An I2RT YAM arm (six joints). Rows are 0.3 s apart.
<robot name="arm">
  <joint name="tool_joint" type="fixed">
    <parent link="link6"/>
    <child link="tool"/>
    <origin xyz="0 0 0" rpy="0 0 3.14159"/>
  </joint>
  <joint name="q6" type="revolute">
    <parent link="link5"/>
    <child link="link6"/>
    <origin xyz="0 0.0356 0.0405" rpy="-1.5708 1.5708 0"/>
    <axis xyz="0 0 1"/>
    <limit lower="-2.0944" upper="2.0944"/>
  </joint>
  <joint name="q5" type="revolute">
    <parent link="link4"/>
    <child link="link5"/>
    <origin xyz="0.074 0.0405 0.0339" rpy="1.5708 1.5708 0"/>
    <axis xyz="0 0 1"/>
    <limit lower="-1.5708" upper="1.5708"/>
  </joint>
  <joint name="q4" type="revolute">
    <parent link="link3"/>
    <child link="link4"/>
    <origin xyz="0.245 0.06 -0.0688" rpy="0 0 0"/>
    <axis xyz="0 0 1"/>
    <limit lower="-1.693" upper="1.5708"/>
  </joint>
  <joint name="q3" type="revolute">
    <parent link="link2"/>
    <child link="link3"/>
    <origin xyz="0 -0.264 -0.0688" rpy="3.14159 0 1.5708"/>
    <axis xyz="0 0 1"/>
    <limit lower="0" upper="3.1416"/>
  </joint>
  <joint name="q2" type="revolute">
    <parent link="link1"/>
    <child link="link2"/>
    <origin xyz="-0.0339 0.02 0.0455" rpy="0 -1.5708 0"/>
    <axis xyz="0 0 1"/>
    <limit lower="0" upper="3.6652"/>
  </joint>
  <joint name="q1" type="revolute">
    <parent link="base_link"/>
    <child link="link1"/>
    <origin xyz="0 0 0.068" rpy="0 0 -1.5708"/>
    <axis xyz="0 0 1"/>
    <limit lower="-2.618" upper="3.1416"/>
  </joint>
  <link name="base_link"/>
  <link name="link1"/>
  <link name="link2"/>
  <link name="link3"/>
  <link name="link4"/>
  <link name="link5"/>
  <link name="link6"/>
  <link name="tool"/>
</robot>
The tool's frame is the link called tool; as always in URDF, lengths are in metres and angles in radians.
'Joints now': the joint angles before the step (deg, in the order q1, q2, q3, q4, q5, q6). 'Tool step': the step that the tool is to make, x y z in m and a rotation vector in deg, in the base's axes. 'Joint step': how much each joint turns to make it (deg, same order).
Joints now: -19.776, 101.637, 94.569, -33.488, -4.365, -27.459
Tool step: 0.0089, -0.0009, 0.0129, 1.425, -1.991, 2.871
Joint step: 0.001, 2.007, 4.941, -1.573, -3.494, -0.296
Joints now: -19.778, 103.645, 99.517, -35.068, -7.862, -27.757
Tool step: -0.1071, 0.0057, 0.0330, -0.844, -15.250, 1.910
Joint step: -6.749, -24.896, -23.312, 12.788, -10.052, -0.141
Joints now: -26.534, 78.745, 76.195, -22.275, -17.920, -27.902
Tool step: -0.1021, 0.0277, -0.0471, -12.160, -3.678, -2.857
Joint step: -5.552, -26.393, -28.273, 8.159, 0.771, -9.604
